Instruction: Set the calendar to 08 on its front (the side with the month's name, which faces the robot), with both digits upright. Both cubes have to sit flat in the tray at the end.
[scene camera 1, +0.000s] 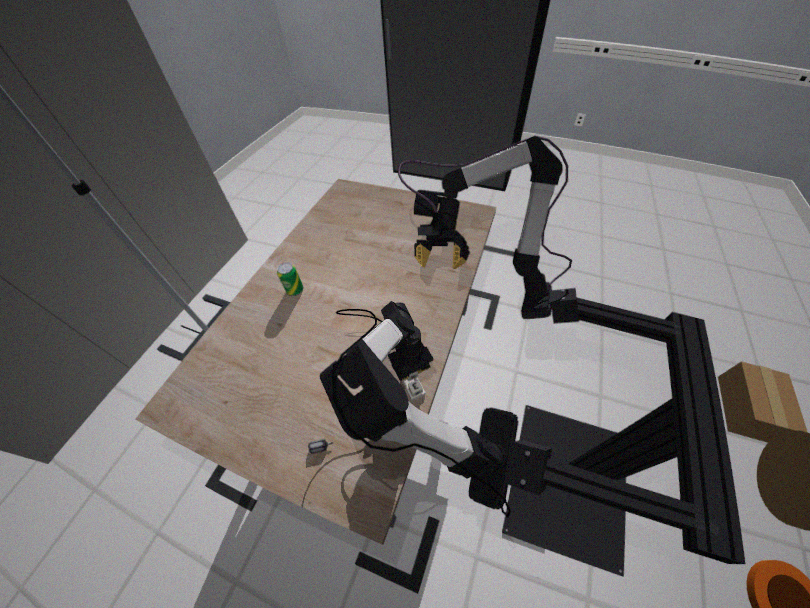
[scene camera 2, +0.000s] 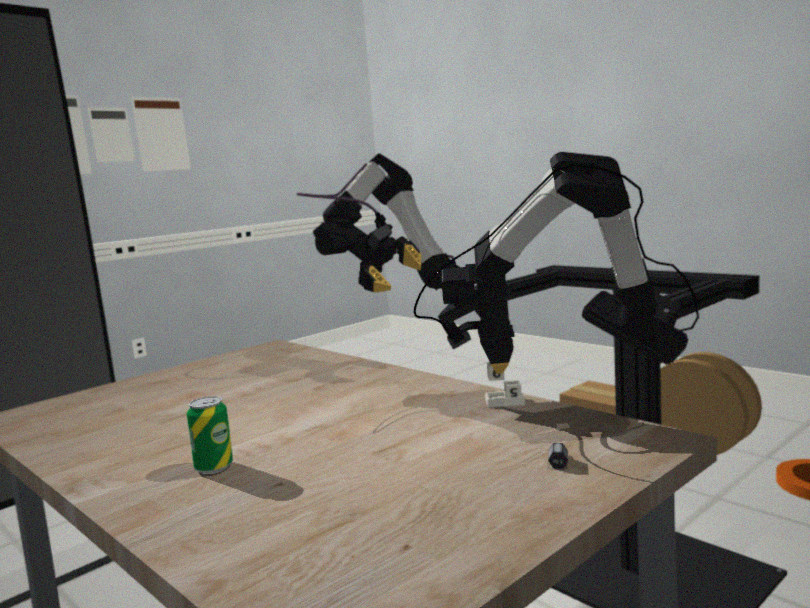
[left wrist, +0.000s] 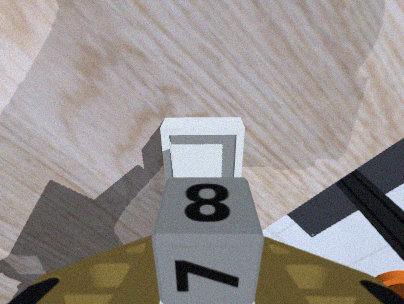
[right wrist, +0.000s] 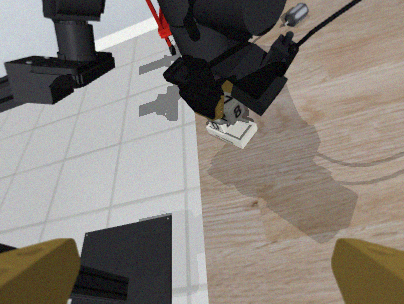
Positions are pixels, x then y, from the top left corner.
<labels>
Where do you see the left gripper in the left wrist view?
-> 206, 247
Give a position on a white tray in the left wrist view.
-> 209, 146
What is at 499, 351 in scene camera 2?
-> The left gripper.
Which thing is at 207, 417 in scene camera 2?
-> A can.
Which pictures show the right gripper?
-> Scene camera 1, scene camera 2 and the right wrist view only.
</labels>
